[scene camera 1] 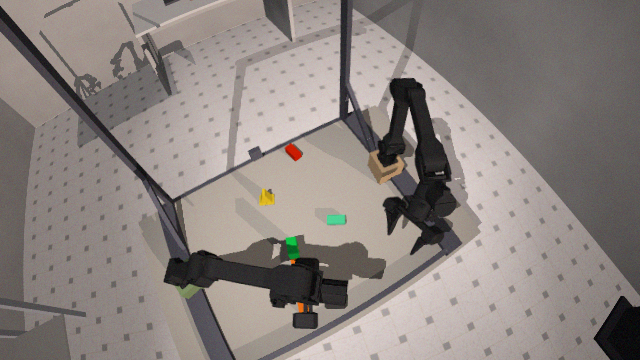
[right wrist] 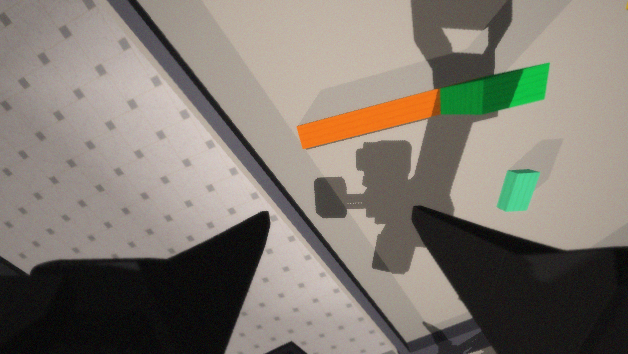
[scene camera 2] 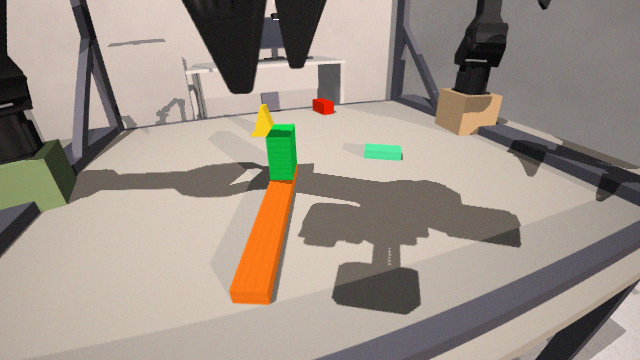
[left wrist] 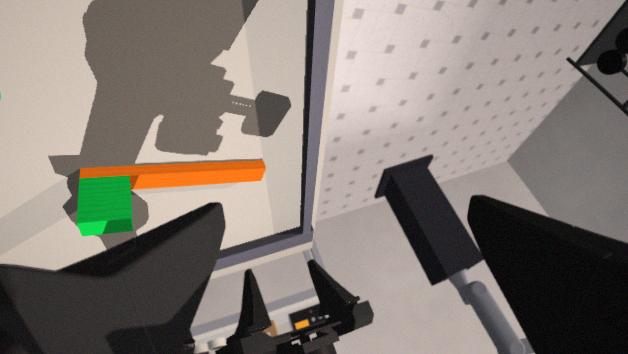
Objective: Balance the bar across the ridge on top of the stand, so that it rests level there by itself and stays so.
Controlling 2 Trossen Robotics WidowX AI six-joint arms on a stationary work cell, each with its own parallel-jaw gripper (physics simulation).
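Frame: origin at the left arm's base, x ahead, y left, z up, level; centimetres.
Seen in the pictures: left gripper, fingertip midpoint: (scene camera 1: 399, 244) (left wrist: 346, 211); right gripper, fingertip midpoint: (right wrist: 339, 215) (scene camera 2: 275, 78) (left wrist: 281, 265); left arm's base, origin of the base link: (scene camera 1: 387, 158) (scene camera 2: 470, 92); right arm's base, origin of the base link: (scene camera 2: 14, 155).
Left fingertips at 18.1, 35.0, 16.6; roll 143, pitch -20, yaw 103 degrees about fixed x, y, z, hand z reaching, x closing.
Pixels of each thing's top centre, then the offset from my left fingertips to it, as dx, dy, dz.
- green block, middle of its top: (left wrist: 106, 227) (scene camera 2: 281, 130) (right wrist: 514, 89) (scene camera 1: 291, 245) +27.2, -17.7, -17.2
- teal block, middle of its top: (scene camera 2: 382, 147) (right wrist: 522, 192) (scene camera 1: 335, 219) +8.8, -23.1, -23.8
- red block, middle of its top: (scene camera 2: 322, 100) (scene camera 1: 292, 150) +13.0, -57.3, -22.1
- tan block, middle of its top: (scene camera 2: 470, 91) (scene camera 1: 387, 158) -18.1, -35.1, -16.6
- olive block, middle of its top: (scene camera 2: 14, 155) (scene camera 1: 184, 277) +67.6, -20.2, -17.6
The orange bar (scene camera 2: 262, 240) (left wrist: 200, 174) (right wrist: 370, 112) lies flat on the table, partly hidden under the right arm in scene camera 1. A green block (scene camera 1: 292, 247) (scene camera 2: 282, 152) (left wrist: 105, 197) (right wrist: 462, 101) stands upright on its far end. The yellow wedge-shaped stand (scene camera 1: 266, 198) (scene camera 2: 263, 121) is apart from the bar, beyond the green block in scene camera 2. My right gripper (scene camera 2: 269, 80) (left wrist: 281, 265) (right wrist: 339, 215) is open and empty, high above the table; its fingers are hidden in scene camera 1. My left gripper (scene camera 1: 401, 243) (left wrist: 346, 211) is open and empty near the right-hand rail.
A teal block (scene camera 1: 336, 220) (scene camera 2: 382, 152) (right wrist: 518, 191) lies right of the bar. A red block (scene camera 1: 293, 152) (scene camera 2: 323, 106) lies near the back edge. A tan block (scene camera 1: 378, 173) (scene camera 2: 450, 114) and an olive block (scene camera 1: 189, 291) (scene camera 2: 25, 185) are at the arm bases.
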